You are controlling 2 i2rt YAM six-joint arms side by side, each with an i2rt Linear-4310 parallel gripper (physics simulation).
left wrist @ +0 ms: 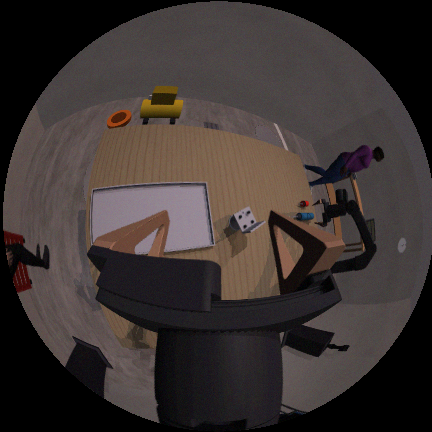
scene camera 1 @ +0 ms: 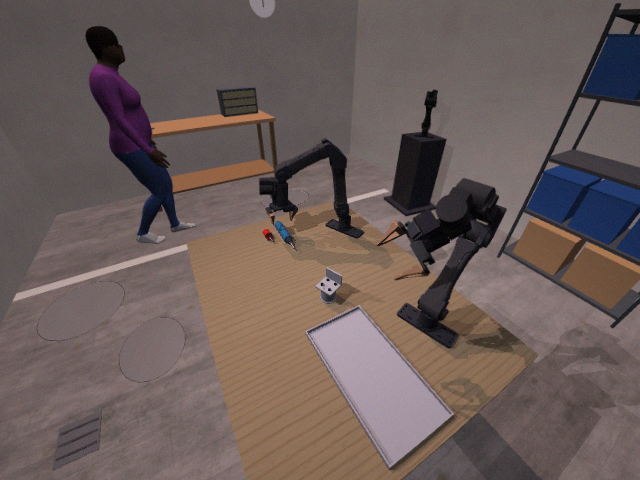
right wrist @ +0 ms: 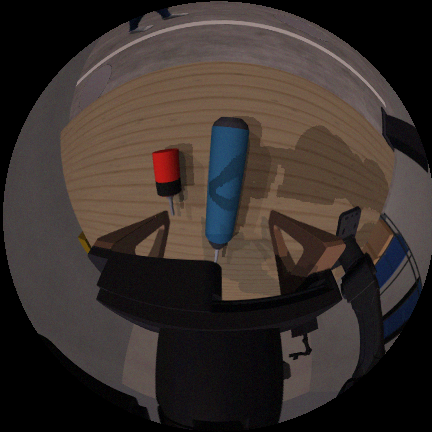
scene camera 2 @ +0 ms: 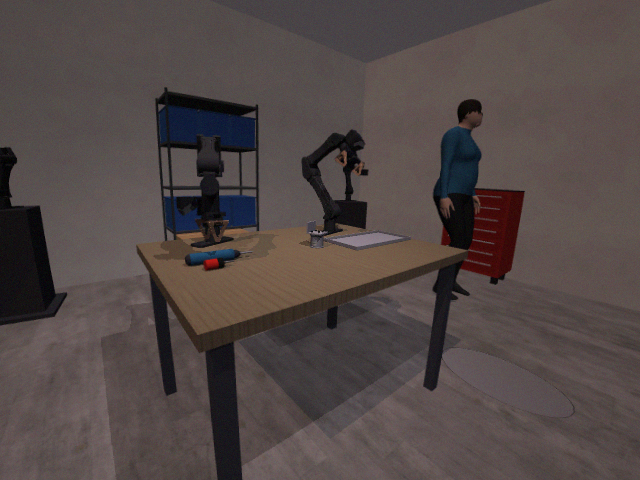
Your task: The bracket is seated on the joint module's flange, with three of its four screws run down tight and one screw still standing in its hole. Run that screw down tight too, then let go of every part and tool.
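Where they show: left gripper, fingertip midpoint: [left wrist: 218, 215] [scene camera 1: 385, 261] [scene camera 2: 352, 170]; right gripper, fingertip midpoint: [left wrist: 313, 213] [scene camera 1: 282, 222] [right wrist: 218, 215] [scene camera 2: 212, 240]; left arm's base, origin of the base link: [scene camera 1: 426, 325] [scene camera 2: 329, 232]; right arm's base, origin of the base link: [scene camera 1: 344, 229] [scene camera 2: 213, 242].
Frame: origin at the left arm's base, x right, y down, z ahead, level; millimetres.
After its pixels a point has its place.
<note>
The pale bracket [scene camera 1: 333, 276] {x 335, y -88, z 111 mm} [scene camera 2: 311, 226] {x 338, y -89, z 112 mm} [left wrist: 246, 219] {x 335, y -67, z 138 mm} sits on the upright joint module [scene camera 1: 328, 297] {x 314, y -30, z 161 mm} [scene camera 2: 316, 242] {x 358, y -25, z 155 mm} [left wrist: 233, 223] {x 305, y -29, z 141 mm}; dark screw heads show on its plate, but which one stands higher cannot be told. A blue driver [scene camera 1: 282, 231] {x 759, y -38, z 12 mm} [scene camera 2: 211, 256] {x 788, y -28, z 12 mm} [left wrist: 305, 216] {x 743, y -40, z 1 mm} [right wrist: 227, 180] {x 791, y -41, z -12 mm} lies on the table beside a shorter red driver [scene camera 1: 267, 234] {x 801, y -31, z 74 mm} [scene camera 2: 211, 264] {x 833, y -22, z 74 mm} [left wrist: 304, 204] {x 792, y -31, z 58 mm} [right wrist: 166, 166] {x 823, y -32, z 53 mm}. My right gripper [scene camera 1: 282, 220] {x 773, y -79, z -1 mm} [scene camera 2: 214, 240] {x 773, y -79, z -1 mm} [right wrist: 218, 215] {x 773, y -79, z -1 mm} is open and empty, above the blue driver. My left gripper [scene camera 1: 387, 261] {x 109, y -342, z 182 mm} [scene camera 2: 347, 165] {x 109, y -342, z 182 mm} [left wrist: 218, 215] {x 109, y -342, z 182 mm} is open and empty, high to the bracket's right in scene camera 1.
A shallow white tray [scene camera 1: 379, 382] {x 6, y -4, z 278 mm} [scene camera 2: 369, 239] {x 43, y -4, z 267 mm} [left wrist: 150, 200] {x 75, y -4, z 312 mm} lies near the joint module. Two people [scene camera 1: 121, 113] [scene camera 2: 460, 155] stand away from the table. A shelf rack with blue bins [scene camera 1: 568, 193] [scene camera 2: 207, 128] stands behind the arms.
</note>
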